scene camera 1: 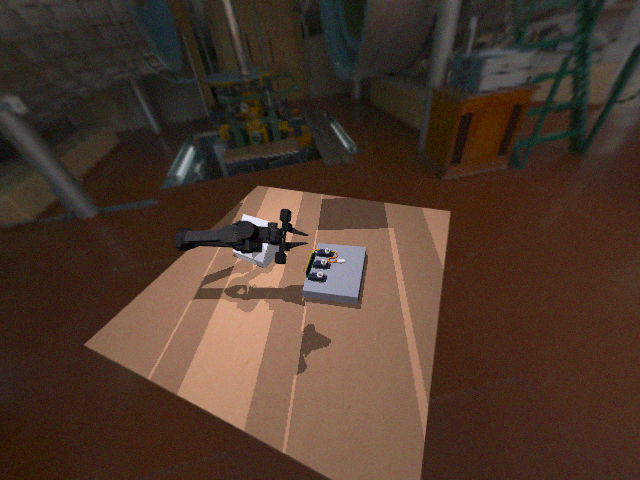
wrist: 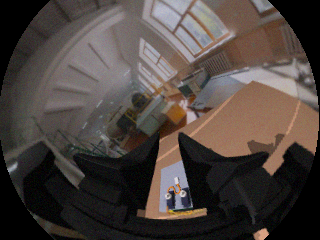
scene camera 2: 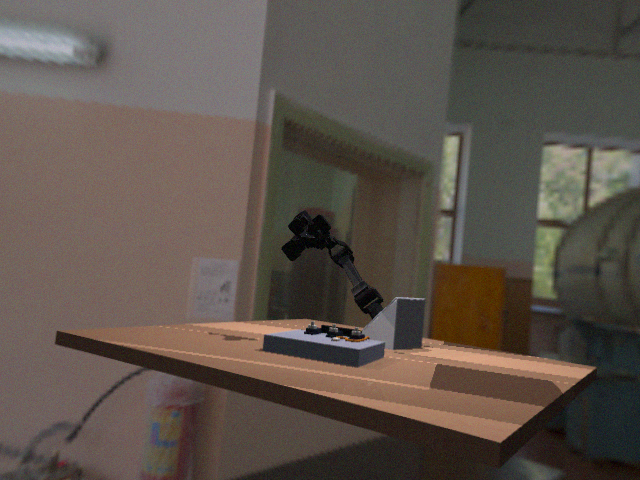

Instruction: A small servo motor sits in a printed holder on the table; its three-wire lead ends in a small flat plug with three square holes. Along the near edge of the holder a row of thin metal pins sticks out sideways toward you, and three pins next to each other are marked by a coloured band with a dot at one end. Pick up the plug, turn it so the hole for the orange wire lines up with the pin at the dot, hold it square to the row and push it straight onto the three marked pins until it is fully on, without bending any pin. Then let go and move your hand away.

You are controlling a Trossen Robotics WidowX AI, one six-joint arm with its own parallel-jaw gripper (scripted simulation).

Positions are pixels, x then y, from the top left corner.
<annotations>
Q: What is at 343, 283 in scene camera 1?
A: A grey printed holder.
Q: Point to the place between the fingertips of my gripper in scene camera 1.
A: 308, 239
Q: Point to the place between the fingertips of my gripper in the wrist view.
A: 168, 135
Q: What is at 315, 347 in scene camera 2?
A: A grey printed holder.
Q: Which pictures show my gripper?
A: Scene camera 1, the wrist view and scene camera 2: all of them.
</annotations>
